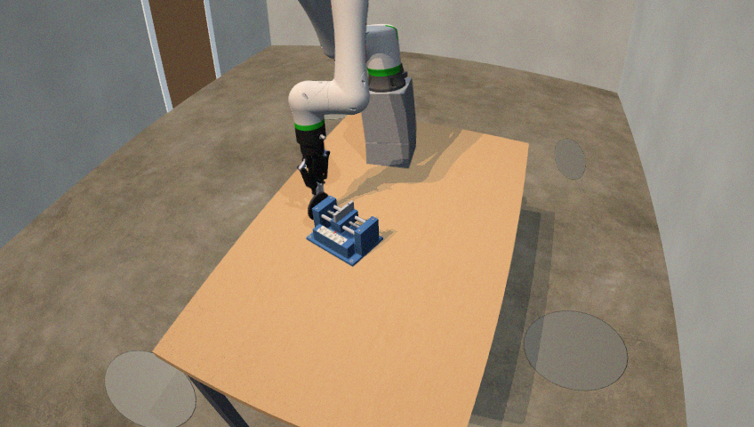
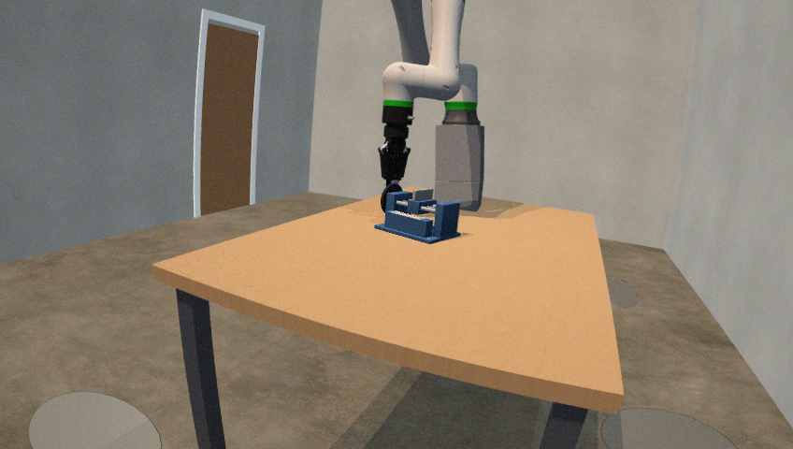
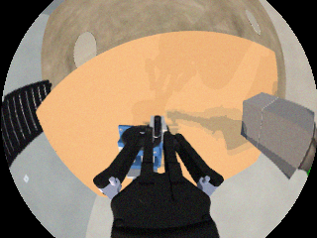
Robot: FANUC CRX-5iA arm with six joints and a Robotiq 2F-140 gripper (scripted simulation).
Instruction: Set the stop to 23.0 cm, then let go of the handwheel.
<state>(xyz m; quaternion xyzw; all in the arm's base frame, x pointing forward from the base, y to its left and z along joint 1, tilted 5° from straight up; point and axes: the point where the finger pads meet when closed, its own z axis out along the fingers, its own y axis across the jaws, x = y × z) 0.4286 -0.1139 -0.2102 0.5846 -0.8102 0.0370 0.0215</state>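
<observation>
My gripper is now 9 cm short of the grey stop plate and 13 cm to the right of it. Also, from my hand: black handwheel: 1 cm ahead, 1 cm to the left, 2 cm below.
</observation>
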